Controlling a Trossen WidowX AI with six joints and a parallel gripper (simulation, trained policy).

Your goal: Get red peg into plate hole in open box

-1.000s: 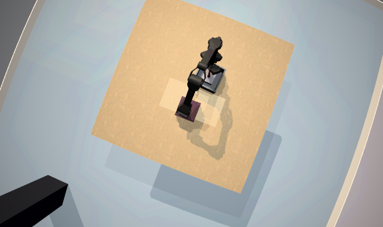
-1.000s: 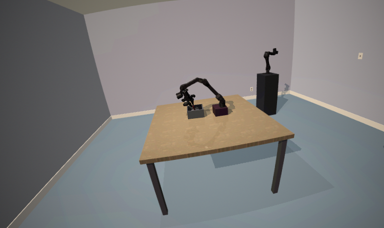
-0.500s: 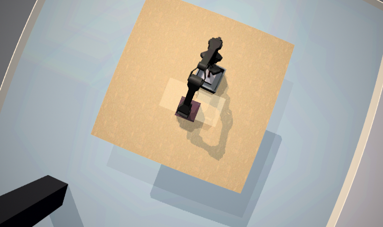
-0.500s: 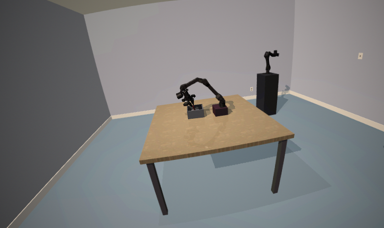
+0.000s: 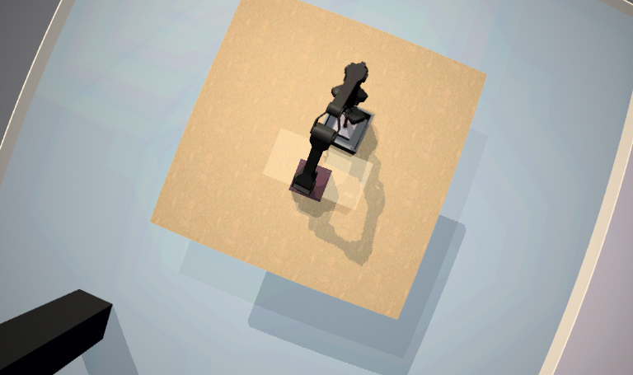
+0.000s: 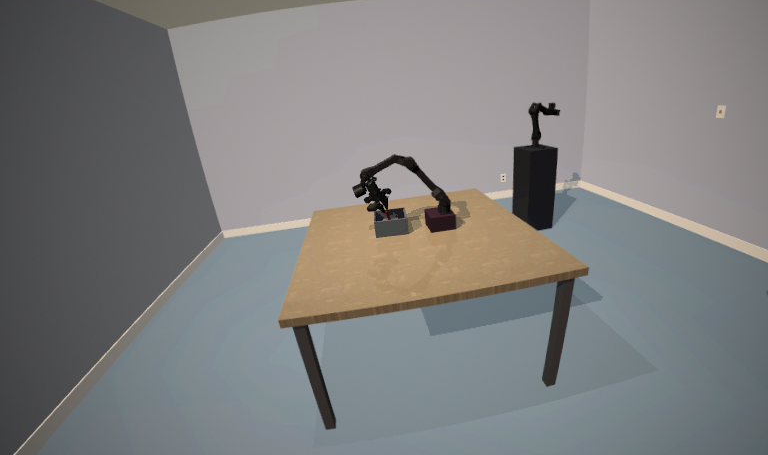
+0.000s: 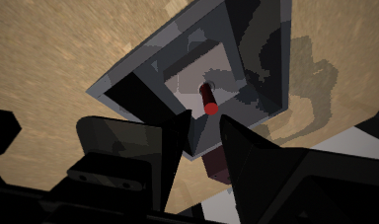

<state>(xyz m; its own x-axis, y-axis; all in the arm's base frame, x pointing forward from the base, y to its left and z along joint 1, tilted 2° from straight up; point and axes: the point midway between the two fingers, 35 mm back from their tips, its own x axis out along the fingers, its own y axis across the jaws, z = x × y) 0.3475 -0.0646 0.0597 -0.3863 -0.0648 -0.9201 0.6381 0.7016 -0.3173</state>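
Right now the red peg is 4 cm below my gripper tip, 1 cm to the right of it and 1 cm behind it. Also, from my gripper tip: plate (8 cm below, 2 cm to the right, 2 cm behind); then grey box (10 cm below, 2 cm to the right, 2 cm behind).
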